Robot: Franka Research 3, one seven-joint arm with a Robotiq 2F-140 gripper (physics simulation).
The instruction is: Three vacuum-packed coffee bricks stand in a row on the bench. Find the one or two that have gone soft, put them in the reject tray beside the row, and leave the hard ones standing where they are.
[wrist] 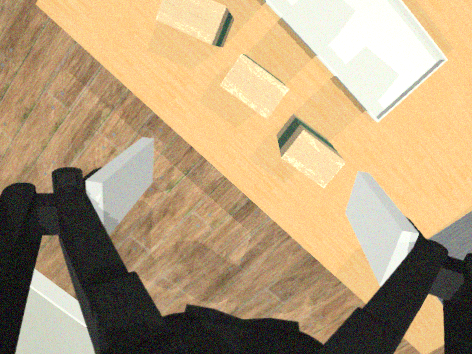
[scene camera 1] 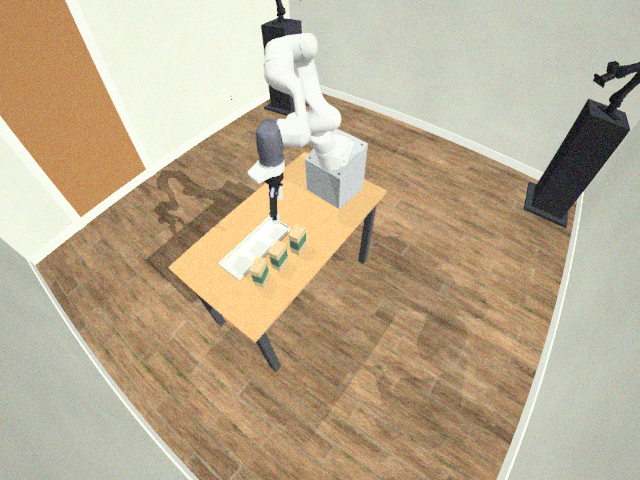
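Three tan-topped, green-banded coffee bricks stand upright in a row. The brick nearest the robot base (scene camera 1: 297,238) (wrist: 314,159), the middle brick (scene camera 1: 278,254) (wrist: 254,85) and the far brick (scene camera 1: 259,271) (wrist: 194,20) stand apart from each other. Their looks do not tell which are soft. The white reject tray (scene camera 1: 247,254) (wrist: 369,75) lies alongside the row with no brick in it. My gripper (scene camera 1: 274,217) (wrist: 252,176) is open and empty, its fingers wide apart. In the scene view it appears over the base-side end of the tray; its exact height is hard to tell.
The wooden bench (scene camera 1: 206,258) (wrist: 425,145) carries the grey robot base block (scene camera 1: 336,181) at one end. The bench's long edge runs close beside the row, with the wooden floor (scene camera 1: 392,330) (wrist: 200,240) beyond. Black pedestals (scene camera 1: 576,160) stand away from the bench.
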